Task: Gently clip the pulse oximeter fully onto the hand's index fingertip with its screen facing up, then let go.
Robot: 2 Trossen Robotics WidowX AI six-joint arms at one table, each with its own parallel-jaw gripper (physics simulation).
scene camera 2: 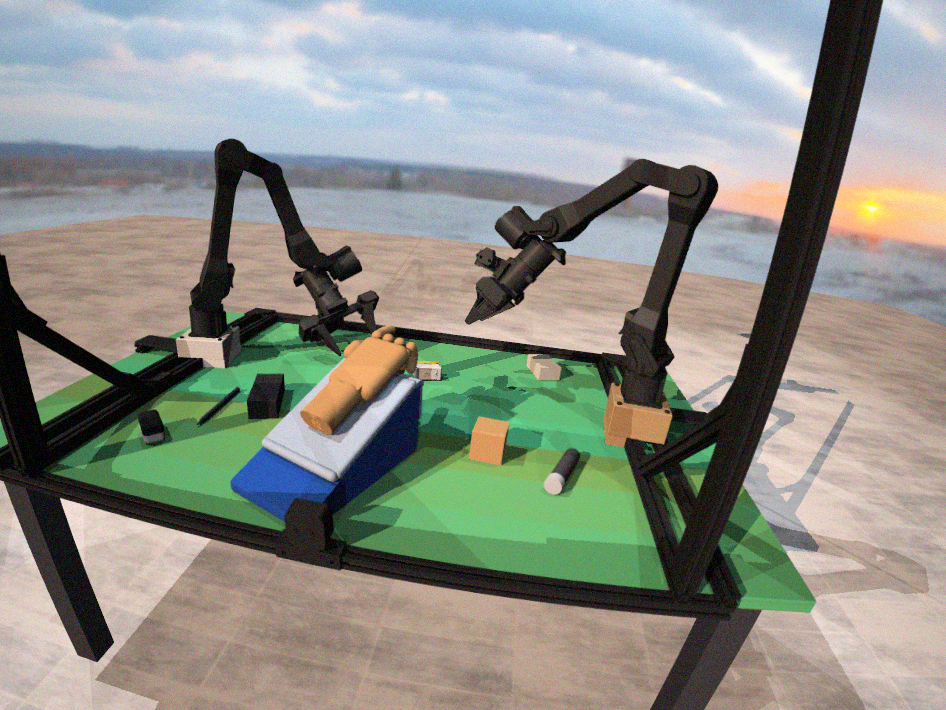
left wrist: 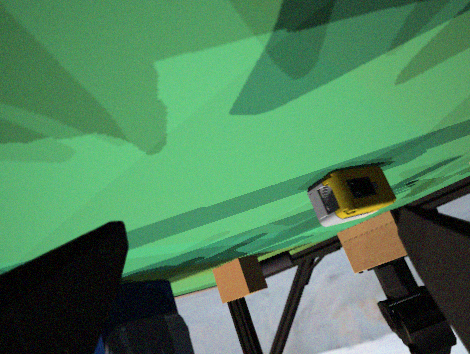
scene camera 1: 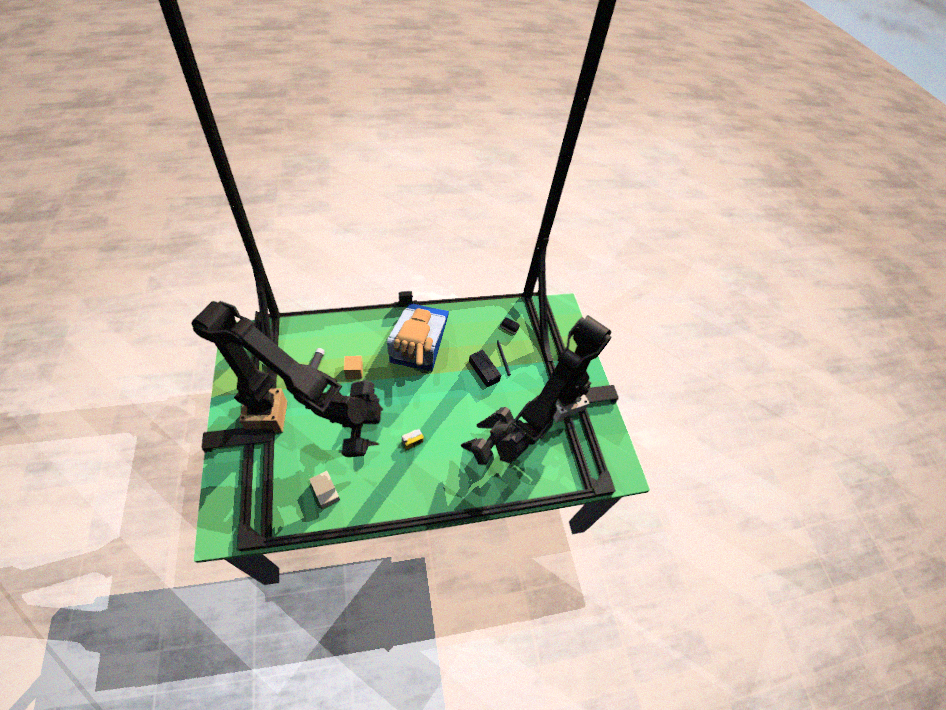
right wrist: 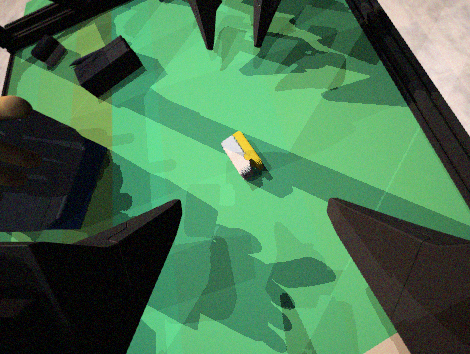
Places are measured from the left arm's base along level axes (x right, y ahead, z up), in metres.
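Pixels of known places: left gripper, between the fingertips: (left wrist: 263, 227) (scene camera 1: 469, 435) (right wrist: 231, 48); right gripper, between the fingertips: (scene camera 2: 473, 321) (scene camera 1: 380, 427) (right wrist: 254, 205); left arm's base, origin of its link: (scene camera 2: 208, 332) (scene camera 1: 567, 394); right arm's base, origin of its link: (scene camera 2: 640, 398) (left wrist: 387, 261) (scene camera 1: 260, 404).
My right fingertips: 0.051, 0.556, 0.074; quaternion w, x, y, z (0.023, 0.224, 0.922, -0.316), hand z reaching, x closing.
Note:
For each thing: its middle in the pictures, then the offset to it from my right fingertips, as dx, dy, dz. Level surfaces: height alone.
- pulse oximeter, middle of its body: (left wrist: 351, 195) (right wrist: 242, 155) (scene camera 2: 427, 370) (scene camera 1: 412, 439) -0.010, -0.085, -0.117
- green table, height of its surface: dz -0.133
- orange cube, middle of its body: (left wrist: 240, 278) (scene camera 2: 489, 440) (scene camera 1: 353, 367) +0.273, +0.008, -0.108
- dark cylinder, middle of its body: (scene camera 2: 563, 469) (left wrist: 264, 267) (scene camera 1: 315, 363) +0.333, +0.114, -0.120
- beige block, middle of its body: (scene camera 2: 543, 366) (scene camera 1: 324, 489) -0.068, +0.180, -0.118
- black box, middle of its body: (scene camera 2: 267, 395) (right wrist: 108, 67) (scene camera 1: 484, 368) +0.141, -0.374, -0.115
- pen, middle of its body: (scene camera 2: 218, 405) (scene camera 1: 503, 356) +0.168, -0.454, -0.128
- small black block, middle of its body: (scene camera 2: 151, 426) (scene camera 1: 510, 325) (right wrist: 48, 50) +0.268, -0.524, -0.117
The pulse oximeter (scene camera 1: 413, 438) (scene camera 2: 428, 371) (left wrist: 351, 194) (right wrist: 242, 154), yellow and white, lies on the green table (scene camera 1: 435, 486) in front of the hand. Its yellow face with the dark screen shows in the left wrist view. The tan model hand (scene camera 1: 415, 337) (scene camera 2: 361, 376) rests on a blue wedge cushion (scene camera 1: 438, 345) (scene camera 2: 379, 444), with nothing on its fingers. My right gripper (scene camera 1: 375, 417) (scene camera 2: 473, 313) (right wrist: 254, 205) is open and empty, hanging high above the oximeter. My left gripper (scene camera 1: 476, 437) (scene camera 2: 339, 320) is open and empty, low over the table beside the oximeter.
An orange cube (scene camera 1: 352, 365) (scene camera 2: 489, 440) (left wrist: 238, 277), a dark cylinder (scene camera 1: 317, 358) (scene camera 2: 562, 472), a beige block (scene camera 1: 324, 488) (scene camera 2: 544, 366), a black box (scene camera 1: 484, 368) (scene camera 2: 266, 395) (right wrist: 105, 67), a pen (scene camera 1: 503, 358) (scene camera 2: 218, 405) and a small black block (scene camera 1: 510, 326) (scene camera 2: 151, 426) lie about. Black frame rails edge the table.

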